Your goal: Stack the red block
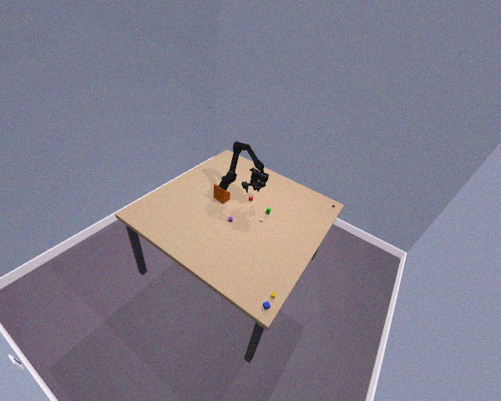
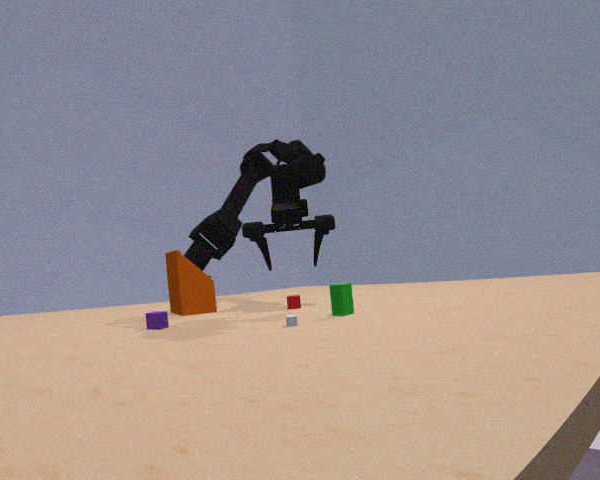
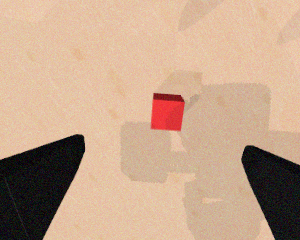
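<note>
My gripper tip is now 70 mm above the red block. Round my gripper tip: blue cube: 690 mm ahead, 600 mm to the right, 70 mm below; purple cube: 70 mm ahead, 300 mm to the right, 70 mm below; yellow cube: 680 mm ahead, 520 mm to the right, 70 mm below.
</note>
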